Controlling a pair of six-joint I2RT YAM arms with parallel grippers.
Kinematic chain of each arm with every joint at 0, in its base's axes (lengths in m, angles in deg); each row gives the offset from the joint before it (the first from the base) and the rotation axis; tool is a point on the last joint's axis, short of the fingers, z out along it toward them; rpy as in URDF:
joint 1: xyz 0 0 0.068 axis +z
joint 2: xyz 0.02 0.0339 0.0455 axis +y
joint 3: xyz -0.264 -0.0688 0 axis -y
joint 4: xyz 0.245 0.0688 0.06 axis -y
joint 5: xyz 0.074 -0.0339 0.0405 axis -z
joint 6: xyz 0.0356 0 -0.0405 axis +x
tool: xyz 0 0 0 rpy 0 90 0
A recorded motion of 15 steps. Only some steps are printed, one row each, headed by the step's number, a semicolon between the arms.
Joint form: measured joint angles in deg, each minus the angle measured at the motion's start. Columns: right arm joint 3, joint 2, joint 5, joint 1, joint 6, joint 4; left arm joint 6, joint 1, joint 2, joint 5, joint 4, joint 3.
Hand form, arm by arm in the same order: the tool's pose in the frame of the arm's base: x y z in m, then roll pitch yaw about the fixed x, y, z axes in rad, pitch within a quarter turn. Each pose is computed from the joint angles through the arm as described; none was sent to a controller.
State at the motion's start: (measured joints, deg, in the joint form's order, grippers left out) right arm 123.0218 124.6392 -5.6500 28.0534 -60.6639 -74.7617; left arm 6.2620 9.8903 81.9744 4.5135 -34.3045 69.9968
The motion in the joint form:
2: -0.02 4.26 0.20 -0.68 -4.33 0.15; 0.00 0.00 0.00 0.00 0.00 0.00
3: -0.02 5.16 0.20 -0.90 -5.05 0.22; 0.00 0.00 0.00 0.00 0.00 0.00
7: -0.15 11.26 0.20 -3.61 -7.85 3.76; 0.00 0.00 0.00 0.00 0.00 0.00
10: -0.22 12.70 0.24 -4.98 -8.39 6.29; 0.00 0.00 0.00 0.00 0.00 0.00
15: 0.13 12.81 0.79 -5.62 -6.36 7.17; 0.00 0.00 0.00 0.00 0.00 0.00
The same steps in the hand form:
2: 0.4013 0.2116 0.2455 -3.0302 0.1552 -1.5129; 0.3068 0.0506 0.3036 3.1154 0.7659 -3.1204
3: 0.4041 0.2110 0.2387 -3.0417 0.1481 -1.5061; 0.3068 0.0506 0.3036 3.1154 0.7659 -3.1204
7: 0.4294 0.1989 0.1916 -3.0789 0.1263 -1.5102; 0.3068 0.0506 0.3036 3.1154 0.7659 -3.1204
10: 0.4400 0.1911 0.1804 -3.0606 0.1313 -1.5226; 0.3068 0.0506 0.3036 3.1154 0.7659 -3.1204
15: 0.4445 0.1868 0.1813 -3.0434 0.1327 -1.5677; 0.3068 0.0506 0.3036 3.1154 0.7659 -3.1204

